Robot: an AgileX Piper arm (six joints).
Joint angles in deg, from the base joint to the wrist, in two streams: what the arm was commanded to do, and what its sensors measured. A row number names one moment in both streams.
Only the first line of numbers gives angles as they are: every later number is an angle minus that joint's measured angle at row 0.
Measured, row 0: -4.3 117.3 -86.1 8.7 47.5 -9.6
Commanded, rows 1 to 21: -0.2 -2.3 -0.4 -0.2 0.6 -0.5; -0.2 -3.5 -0.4 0.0 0.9 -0.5; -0.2 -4.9 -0.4 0.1 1.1 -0.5; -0.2 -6.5 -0.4 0.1 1.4 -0.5; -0.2 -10.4 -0.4 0.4 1.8 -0.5; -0.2 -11.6 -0.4 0.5 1.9 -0.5; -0.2 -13.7 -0.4 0.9 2.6 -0.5; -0.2 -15.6 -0.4 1.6 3.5 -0.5; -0.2 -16.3 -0.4 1.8 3.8 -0.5; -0.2 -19.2 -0.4 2.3 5.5 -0.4; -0.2 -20.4 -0.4 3.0 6.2 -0.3; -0.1 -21.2 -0.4 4.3 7.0 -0.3; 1.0 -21.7 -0.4 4.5 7.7 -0.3; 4.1 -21.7 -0.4 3.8 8.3 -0.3; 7.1 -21.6 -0.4 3.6 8.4 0.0; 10.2 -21.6 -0.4 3.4 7.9 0.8; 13.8 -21.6 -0.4 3.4 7.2 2.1; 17.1 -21.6 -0.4 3.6 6.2 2.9; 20.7 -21.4 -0.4 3.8 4.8 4.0; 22.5 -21.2 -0.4 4.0 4.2 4.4; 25.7 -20.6 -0.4 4.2 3.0 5.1
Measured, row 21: 21.7 -21.3 0.0 3.6 5.0 3.6
